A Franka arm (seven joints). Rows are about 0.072 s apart.
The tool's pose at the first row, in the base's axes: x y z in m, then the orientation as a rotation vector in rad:
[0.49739 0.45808 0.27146 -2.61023 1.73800 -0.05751]
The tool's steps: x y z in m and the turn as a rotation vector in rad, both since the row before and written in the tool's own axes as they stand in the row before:
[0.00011 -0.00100 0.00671 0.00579 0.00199 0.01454]
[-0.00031 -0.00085 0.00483 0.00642 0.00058 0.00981]
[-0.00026 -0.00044 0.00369 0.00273 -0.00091 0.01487]
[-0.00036 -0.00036 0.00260 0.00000 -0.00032 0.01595]
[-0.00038 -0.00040 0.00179 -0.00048 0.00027 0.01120]
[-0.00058 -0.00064 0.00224 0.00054 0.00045 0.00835]
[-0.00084 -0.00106 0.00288 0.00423 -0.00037 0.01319]
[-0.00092 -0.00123 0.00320 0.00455 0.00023 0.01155]
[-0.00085 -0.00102 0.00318 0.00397 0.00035 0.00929]
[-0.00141 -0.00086 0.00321 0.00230 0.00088 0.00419]
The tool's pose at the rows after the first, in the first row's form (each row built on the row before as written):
[0.49858 0.45826 0.26478 -2.59415 1.75455 -0.06500]
[0.49944 0.45879 0.25997 -2.58119 1.76414 -0.07120]
[0.49992 0.45914 0.25629 -2.56548 1.78142 -0.07219]
[0.50026 0.45957 0.25370 -2.55076 1.80151 -0.07155]
[0.50060 0.46004 0.25192 -2.54086 1.81595 -0.07131]
[0.50112 0.46077 0.24969 -2.53294 1.82632 -0.07225]
[0.50200 0.46187 0.24684 -2.51765 1.84053 -0.07536]
[0.50306 0.46309 0.24368 -2.50388 1.85264 -0.07954]
[0.50397 0.46417 0.24054 -2.49263 1.86221 -0.08338]
[0.50459 0.46574 0.23735 -2.48752 1.86651 -0.08648]

